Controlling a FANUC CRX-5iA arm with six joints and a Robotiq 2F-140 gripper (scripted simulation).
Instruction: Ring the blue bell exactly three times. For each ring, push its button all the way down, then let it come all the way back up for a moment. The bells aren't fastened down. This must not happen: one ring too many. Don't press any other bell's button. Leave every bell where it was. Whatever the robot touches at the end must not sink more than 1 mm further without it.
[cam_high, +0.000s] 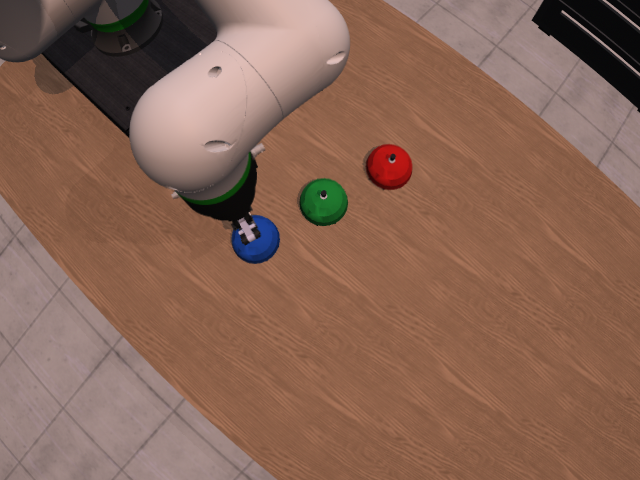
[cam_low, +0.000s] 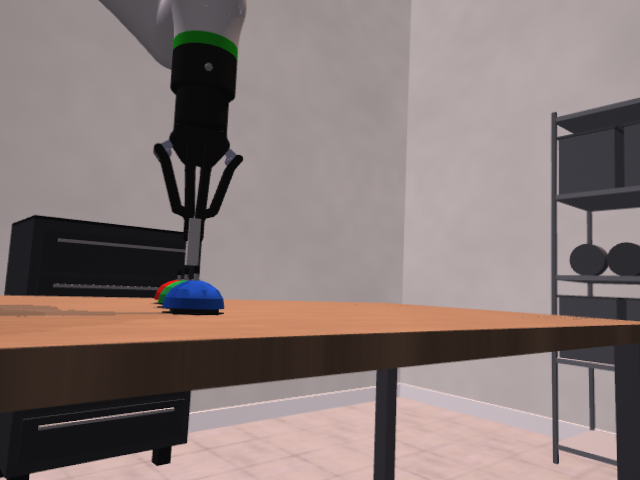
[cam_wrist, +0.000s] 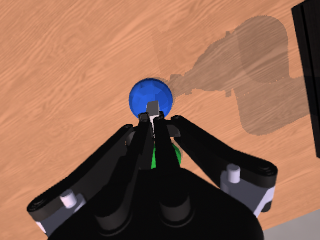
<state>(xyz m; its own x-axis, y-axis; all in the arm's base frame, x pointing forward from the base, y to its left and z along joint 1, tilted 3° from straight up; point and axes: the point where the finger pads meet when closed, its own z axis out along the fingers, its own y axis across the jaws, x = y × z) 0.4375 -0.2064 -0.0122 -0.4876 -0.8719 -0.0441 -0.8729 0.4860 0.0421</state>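
My hand is 1 cm short of the blue bell and 6 cm above it. The rest, counted from my hand: green bell 7 cm ahead, 11 cm to the left, 6 cm below; red bell 14 cm ahead, 23 cm to the left, 6 cm below.
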